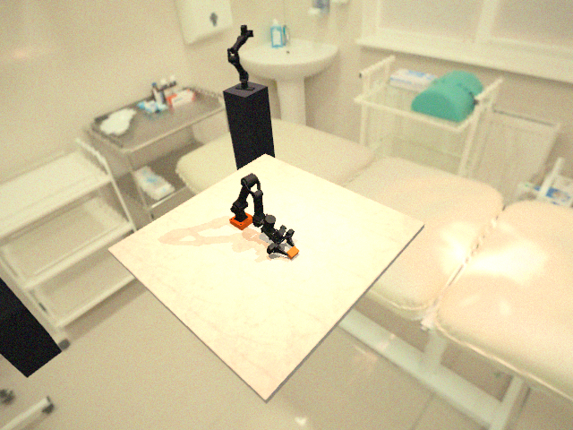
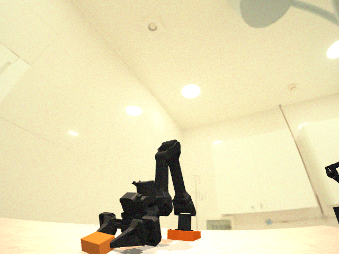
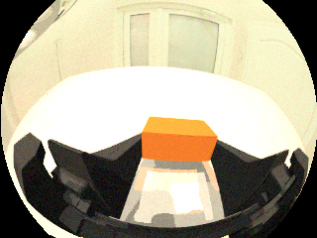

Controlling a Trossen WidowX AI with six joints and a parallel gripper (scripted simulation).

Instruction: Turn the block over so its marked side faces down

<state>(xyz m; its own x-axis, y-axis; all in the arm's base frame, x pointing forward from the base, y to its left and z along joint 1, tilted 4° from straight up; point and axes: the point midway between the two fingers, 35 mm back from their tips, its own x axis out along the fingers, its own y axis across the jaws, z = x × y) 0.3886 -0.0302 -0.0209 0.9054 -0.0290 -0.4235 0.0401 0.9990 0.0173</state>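
Right now my gripper tip is 10 mm above the orange block.
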